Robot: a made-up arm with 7 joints.
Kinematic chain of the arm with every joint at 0, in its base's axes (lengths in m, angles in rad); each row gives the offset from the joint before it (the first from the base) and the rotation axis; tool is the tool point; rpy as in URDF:
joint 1: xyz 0.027 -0.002 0.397 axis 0 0.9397 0.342
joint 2: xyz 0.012 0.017 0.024 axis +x
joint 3: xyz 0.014 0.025 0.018 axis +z
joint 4: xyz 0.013 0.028 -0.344 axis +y
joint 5: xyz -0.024 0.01 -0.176 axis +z
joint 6: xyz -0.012 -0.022 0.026 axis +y
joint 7: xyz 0 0.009 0 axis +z
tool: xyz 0.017 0.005 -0.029 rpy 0 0 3.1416
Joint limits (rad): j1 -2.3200..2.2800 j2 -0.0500..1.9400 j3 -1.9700..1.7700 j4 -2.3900..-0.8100 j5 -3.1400..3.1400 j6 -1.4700..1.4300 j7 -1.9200..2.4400
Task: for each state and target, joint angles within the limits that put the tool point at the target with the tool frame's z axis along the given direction. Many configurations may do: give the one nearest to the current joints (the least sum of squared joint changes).
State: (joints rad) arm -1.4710 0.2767 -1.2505 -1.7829 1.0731 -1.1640 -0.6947
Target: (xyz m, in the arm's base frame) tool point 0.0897 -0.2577 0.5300 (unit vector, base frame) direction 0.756 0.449 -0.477
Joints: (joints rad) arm -2.3200 -0.0500 -1.3925 -1.8895 1.6980 -1.1087 -1.3015
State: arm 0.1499 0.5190 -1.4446 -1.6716 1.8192 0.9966 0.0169
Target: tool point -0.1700 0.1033 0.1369 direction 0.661 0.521 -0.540
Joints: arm 0.6080 0.7808 -1.7664 -1.6448 1.8662 1.1614 0.0355
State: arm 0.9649 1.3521 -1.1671 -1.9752 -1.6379 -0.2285 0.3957
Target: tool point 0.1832 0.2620 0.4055 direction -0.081 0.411 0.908
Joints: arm 0.4442 1.9108 -0.4760 -2.3057 -1.3143 -0.3956 0.4823
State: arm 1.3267 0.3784 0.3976 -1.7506 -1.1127 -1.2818 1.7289
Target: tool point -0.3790 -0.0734 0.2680 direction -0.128 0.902 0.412
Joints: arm 1.7919 -0.0450 -0.1514 -1.1602 -1.7278 -1.2901 1.7552
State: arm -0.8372 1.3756 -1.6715 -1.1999 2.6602 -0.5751 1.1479
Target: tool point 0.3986 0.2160 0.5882 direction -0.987 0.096 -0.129
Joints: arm -1.6922 1.1480 -1.5577 -0.8918 2.6716 -0.0522 1.0339
